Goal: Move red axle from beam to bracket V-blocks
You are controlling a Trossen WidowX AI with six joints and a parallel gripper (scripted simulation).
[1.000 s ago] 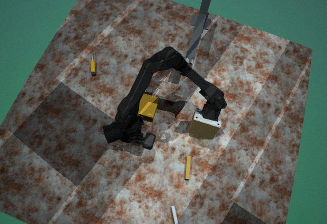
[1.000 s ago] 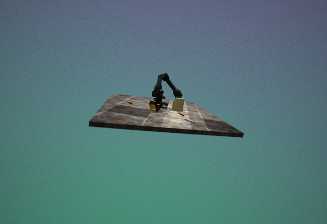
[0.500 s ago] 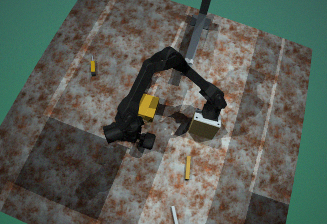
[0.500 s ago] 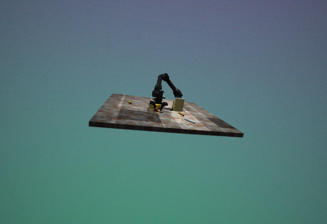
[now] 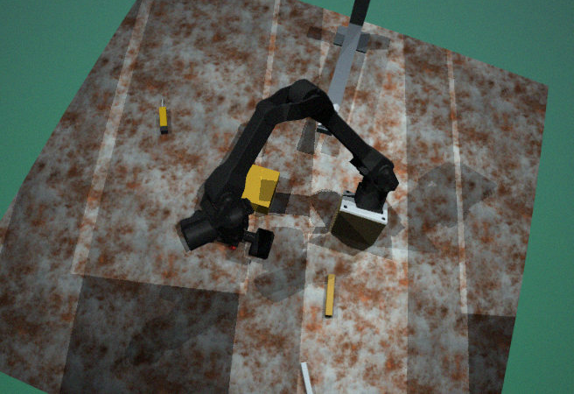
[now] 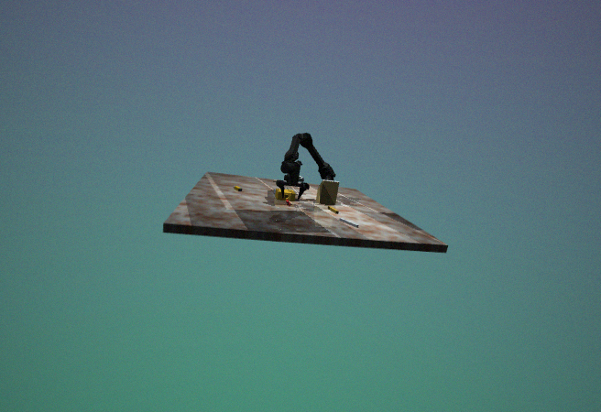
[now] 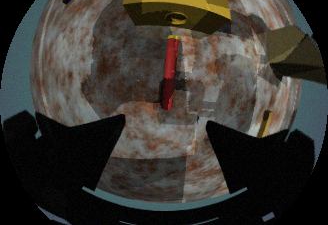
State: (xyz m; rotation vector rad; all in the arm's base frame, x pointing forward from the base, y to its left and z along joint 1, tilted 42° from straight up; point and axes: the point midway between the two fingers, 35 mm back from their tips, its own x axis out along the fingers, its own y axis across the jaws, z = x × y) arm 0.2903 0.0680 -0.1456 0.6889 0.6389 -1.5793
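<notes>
The yellow beam is 10 mm behind my gripper tip, 170 mm to the right of it and 20 mm below it. The rest, counted from my gripper tip: grey bar 240 mm behind, 280 mm to the left, 30 mm below.
</notes>
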